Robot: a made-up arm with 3 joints. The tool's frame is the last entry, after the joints.
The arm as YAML. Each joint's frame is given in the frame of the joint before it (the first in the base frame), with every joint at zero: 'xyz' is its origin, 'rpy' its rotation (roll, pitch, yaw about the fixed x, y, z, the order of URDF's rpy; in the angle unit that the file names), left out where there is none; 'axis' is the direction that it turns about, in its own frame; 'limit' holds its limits. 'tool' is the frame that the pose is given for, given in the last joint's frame.
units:
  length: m
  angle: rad
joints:
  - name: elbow
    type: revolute
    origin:
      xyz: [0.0, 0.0, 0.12]
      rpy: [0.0, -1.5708, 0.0]
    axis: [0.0, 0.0, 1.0]
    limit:
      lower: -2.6
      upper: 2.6
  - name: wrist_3
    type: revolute
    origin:
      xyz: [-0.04, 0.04, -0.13]
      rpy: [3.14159, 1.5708, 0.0]
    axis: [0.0, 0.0, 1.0]
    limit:
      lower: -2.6
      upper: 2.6
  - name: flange
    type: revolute
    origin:
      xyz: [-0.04, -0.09, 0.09]
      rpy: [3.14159, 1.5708, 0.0]
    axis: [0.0, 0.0, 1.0]
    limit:
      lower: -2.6
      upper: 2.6
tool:
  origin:
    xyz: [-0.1, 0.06, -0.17]
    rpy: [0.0, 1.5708, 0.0]
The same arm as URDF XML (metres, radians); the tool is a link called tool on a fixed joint. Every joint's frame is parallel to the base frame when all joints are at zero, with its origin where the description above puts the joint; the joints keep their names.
<robot name="arm">
<joint name="elbow" type="revolute"><parent link="base"/><child link="link1"/><origin xyz="0.0000 0.0000 0.1200" rpy="0.0000 0.0000 0.0000"/><axis xyz="-1 0 0"/><limit lower="-2.6000" upper="2.6000"/></joint>
<joint name="wrist_3" type="revolute"><parent link="link1"/><child link="link2"/><origin xyz="0.1300 0.0400 -0.0400" rpy="0.0000 0.0000 0.0000"/><axis xyz="0 0 -1"/><limit lower="-2.6000" upper="2.6000"/></joint>
<joint name="flange" type="revolute"><parent link="link2"/><child link="link3"/><origin xyz="-0.0400 0.0900 -0.0900" rpy="0.0000 0.0000 0.0000"/><axis xyz="-1 0 0"/><limit lower="-2.6000" upper="2.6000"/></joint>
<joint name="tool_fixed" type="fixed"><parent link="link3"/><child link="tool"/><origin xyz="0.1700 0.0600 -0.1000" rpy="0.0000 0.0000 0.0000"/></joint>
<link name="base"/>
<link name="link1"/>
<link name="link2"/>
<link name="link3"/>
<link name="tool"/>
</robot>

